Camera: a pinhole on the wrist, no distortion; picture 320 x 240 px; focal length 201.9 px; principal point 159.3 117.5 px. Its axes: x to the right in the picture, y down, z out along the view. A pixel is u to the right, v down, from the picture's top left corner.
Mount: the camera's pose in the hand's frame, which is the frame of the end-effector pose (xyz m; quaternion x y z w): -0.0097 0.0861 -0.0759 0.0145 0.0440 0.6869 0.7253
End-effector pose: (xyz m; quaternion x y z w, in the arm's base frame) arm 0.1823 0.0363 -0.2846 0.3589 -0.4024 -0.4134 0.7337
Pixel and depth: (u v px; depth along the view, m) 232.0 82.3 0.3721
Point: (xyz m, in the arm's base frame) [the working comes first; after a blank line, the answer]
In the camera's frame: 0.1340 -0.0649 0.3721

0.0353 -0.0096 0.0597
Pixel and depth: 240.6 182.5 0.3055
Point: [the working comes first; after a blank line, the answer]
In the camera's frame: 0.1230 0.0984 0.3055

0.0241 0.1498 -0.0156
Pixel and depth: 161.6 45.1 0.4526
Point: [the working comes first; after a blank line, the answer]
In the camera's frame: 0.0052 -0.1623 0.4526

-0.0430 -0.1638 0.0084
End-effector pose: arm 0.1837 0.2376 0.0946 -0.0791 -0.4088 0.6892 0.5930
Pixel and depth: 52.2 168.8 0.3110
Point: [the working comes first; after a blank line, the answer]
In the camera's frame: -0.1650 0.0790 0.3110

0.1034 0.0565 0.2702
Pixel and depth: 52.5 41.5 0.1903
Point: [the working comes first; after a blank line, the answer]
In the camera's frame: -0.1007 -0.0716 0.1903

0.1047 0.2482 0.2021
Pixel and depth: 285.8 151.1 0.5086
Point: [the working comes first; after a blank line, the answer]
In the camera's frame: 0.3187 0.0846 0.5086

-0.3807 0.0243 0.0764
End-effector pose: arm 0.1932 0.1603 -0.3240 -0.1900 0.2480 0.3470 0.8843
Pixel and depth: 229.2 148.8 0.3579
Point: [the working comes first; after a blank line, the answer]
In the camera's frame: 0.1239 0.0555 0.3579

0.1002 0.4435 -0.1200
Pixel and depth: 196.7 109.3 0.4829
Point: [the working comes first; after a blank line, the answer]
In the camera's frame: 0.0895 -0.0196 0.4829

0.2138 0.5246 -0.0656
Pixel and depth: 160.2 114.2 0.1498
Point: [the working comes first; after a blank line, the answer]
In the camera's frame: 0.0007 -0.0024 0.1498

0.1535 0.2637 -0.2834
